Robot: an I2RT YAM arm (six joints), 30 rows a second.
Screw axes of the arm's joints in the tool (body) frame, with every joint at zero. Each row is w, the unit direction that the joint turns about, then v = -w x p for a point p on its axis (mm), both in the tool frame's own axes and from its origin. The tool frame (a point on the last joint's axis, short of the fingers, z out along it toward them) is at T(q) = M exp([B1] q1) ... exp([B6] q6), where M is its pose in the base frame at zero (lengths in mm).
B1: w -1 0 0 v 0.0 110.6 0.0
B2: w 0 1 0 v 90.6 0.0 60.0
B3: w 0 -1 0 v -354.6 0.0 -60.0
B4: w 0 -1 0 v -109.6 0.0 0.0
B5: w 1 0 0 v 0.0 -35.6 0.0
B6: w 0 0 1 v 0.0 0.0 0.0
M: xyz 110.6 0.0 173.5 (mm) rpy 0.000 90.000 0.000 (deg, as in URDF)
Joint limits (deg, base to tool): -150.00..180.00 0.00..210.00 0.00..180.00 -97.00..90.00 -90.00..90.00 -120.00..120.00
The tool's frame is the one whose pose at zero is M.
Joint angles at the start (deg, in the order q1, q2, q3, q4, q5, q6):
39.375, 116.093, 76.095, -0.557, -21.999, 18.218
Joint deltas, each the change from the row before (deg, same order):
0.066, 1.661, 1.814, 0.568, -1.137, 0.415
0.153, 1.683, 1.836, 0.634, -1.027, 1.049
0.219, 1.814, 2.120, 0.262, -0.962, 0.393
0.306, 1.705, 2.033, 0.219, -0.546, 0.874
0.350, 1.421, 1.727, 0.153, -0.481, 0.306
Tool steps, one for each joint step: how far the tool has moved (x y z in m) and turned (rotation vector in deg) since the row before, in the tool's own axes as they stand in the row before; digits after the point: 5 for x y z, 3 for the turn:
-0.00408, -0.00027, 0.00691, -1.332, -0.241, 0.099
-0.00378, 0.00007, 0.00728, -1.306, -0.268, 0.644
-0.00372, 0.00026, 0.00793, -1.221, -0.047, 0.032
-0.00321, 0.00063, 0.00778, -0.881, -0.111, 0.468
-0.00231, 0.00119, 0.00681, -0.822, -0.025, -0.087

